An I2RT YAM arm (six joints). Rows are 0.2 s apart.
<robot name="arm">
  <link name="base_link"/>
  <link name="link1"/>
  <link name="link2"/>
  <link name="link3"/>
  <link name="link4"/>
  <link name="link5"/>
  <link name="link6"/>
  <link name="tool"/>
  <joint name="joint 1" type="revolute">
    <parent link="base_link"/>
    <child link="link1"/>
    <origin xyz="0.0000 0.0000 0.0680"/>
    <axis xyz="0 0 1"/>
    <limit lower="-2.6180" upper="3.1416"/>
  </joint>
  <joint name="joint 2" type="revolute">
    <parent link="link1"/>
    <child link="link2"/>
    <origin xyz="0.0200 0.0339 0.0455" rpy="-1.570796 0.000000 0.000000"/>
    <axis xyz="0 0 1"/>
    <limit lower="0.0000" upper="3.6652"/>
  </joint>
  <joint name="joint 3" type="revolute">
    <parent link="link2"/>
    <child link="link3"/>
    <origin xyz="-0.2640 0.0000 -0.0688" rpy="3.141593 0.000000 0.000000"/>
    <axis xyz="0 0 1"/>
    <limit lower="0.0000" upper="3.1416"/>
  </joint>
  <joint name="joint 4" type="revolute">
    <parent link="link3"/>
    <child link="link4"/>
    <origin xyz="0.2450 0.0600 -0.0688"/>
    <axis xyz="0 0 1"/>
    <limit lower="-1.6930" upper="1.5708"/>
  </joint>
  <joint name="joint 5" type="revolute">
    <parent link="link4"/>
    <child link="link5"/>
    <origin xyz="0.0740 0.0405 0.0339" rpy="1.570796 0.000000 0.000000"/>
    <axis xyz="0 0 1"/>
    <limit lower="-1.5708" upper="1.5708"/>
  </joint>
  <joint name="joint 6" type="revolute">
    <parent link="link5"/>
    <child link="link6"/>
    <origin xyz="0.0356 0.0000 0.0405" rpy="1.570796 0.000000 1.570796"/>
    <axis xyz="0 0 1"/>
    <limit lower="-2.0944" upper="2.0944"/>
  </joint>
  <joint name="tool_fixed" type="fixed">
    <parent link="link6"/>
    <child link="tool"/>
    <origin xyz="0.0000 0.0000 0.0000" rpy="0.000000 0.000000 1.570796"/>
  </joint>
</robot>
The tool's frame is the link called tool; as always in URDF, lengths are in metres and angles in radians.
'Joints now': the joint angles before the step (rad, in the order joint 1, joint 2, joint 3, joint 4, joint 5, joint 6). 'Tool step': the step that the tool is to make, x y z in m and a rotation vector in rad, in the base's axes. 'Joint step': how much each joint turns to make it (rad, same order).
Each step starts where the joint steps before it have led.
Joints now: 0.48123 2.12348 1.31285 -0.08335 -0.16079 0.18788
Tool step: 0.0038 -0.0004 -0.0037 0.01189 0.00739 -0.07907
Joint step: -0.00176 0.01591 0.00683 0.01786 0.03786 0.06954
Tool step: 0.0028 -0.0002 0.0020 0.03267 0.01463 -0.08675
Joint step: -0.00115 0.00162 0.00864 0.00480 0.02708 0.08926
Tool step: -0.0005 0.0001 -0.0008 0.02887 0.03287 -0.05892
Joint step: 0.00128 0.00145 0.00176 -0.00948 0.00709 0.07267
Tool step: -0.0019 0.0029 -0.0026 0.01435 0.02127 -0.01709
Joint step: 0.00762 0.00556 0.00001 -0.00361 -0.00191 0.03356
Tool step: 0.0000 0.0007 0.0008 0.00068 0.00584 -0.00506
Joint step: 0.00151 -0.00006 0.00505 -0.00930 0.00152 0.00724
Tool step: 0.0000 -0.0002 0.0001 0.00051 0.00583 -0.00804
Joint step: -0.00021 0.00002 0.00189 -0.00606 0.00239 0.00814
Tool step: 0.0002 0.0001 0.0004 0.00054 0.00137 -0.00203
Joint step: 0.00002 -0.00001 0.00212 -0.00288 0.00040 0.00231
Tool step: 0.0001 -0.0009 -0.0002 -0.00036 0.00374 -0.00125
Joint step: -0.00202 -0.00019 -0.00018 -0.00346 -0.00160 0.00028
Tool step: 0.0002 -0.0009 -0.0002 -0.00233 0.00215 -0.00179
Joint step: -0.00194 0.00002 0.00008 -0.00311 0.00074 -0.00078
